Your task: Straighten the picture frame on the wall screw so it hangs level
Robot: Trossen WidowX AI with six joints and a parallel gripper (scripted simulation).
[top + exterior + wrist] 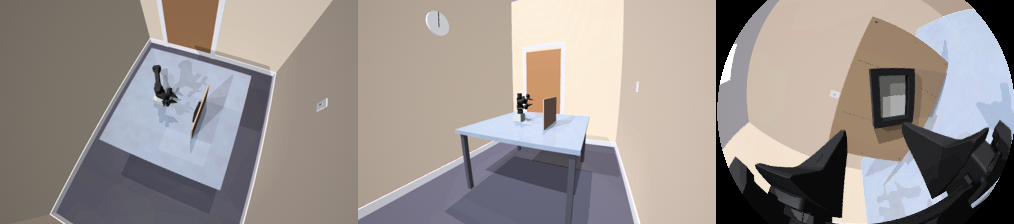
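The picture frame lies 200 mm ahead of my gripper tip, 10 mm to the left of it and 90 mm below it. Also, from my gripper tip: tan wall panel: 210 mm ahead, 20 mm to the left, 110 mm below.
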